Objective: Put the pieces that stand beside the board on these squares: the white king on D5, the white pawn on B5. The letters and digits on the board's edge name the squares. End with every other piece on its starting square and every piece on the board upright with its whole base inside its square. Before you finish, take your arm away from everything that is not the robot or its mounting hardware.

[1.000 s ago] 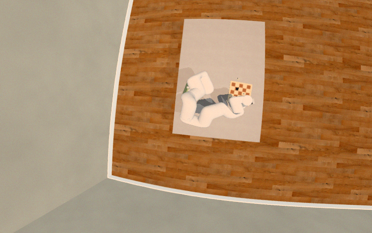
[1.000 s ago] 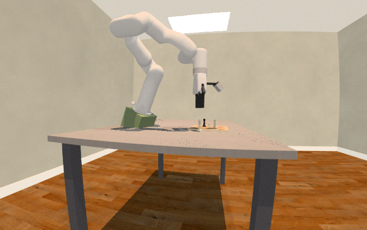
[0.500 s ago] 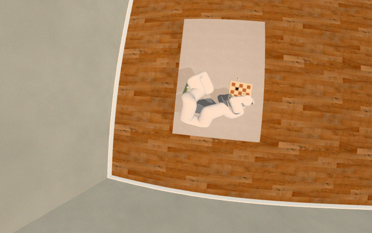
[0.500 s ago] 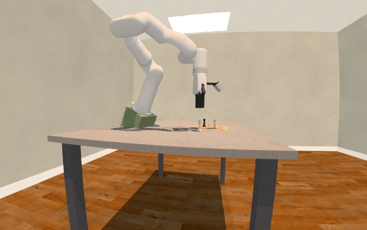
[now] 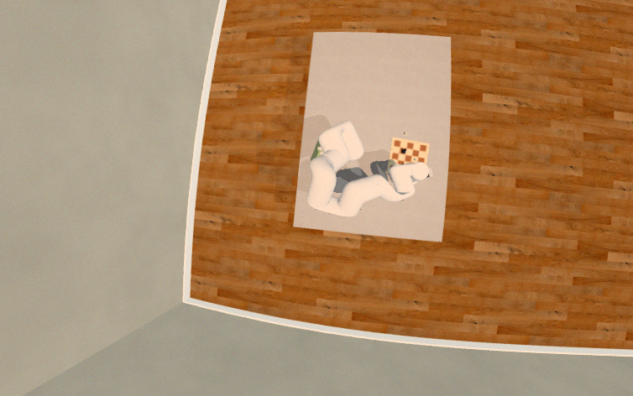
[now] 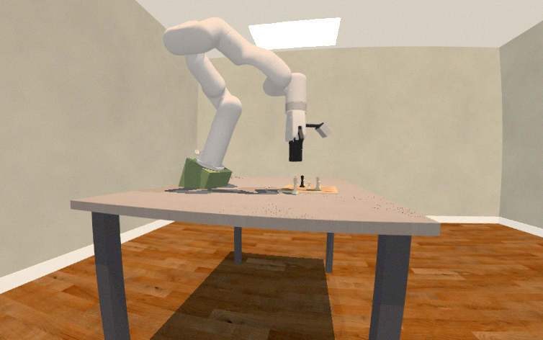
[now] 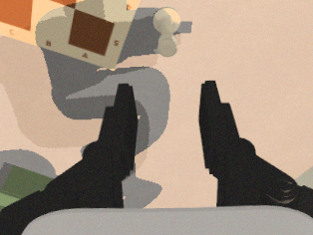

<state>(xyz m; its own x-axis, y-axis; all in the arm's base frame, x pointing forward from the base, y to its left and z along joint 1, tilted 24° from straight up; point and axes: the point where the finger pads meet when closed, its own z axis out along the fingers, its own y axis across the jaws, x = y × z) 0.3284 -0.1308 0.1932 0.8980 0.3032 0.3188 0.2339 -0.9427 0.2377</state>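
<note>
My hand is 10 cm above the white king. Round my hand: chessboard: 13 cm to the left, 13 cm below, 7 cm ahead; black piece: 17 cm to the left, 10 cm below, 4 cm ahead.
</note>
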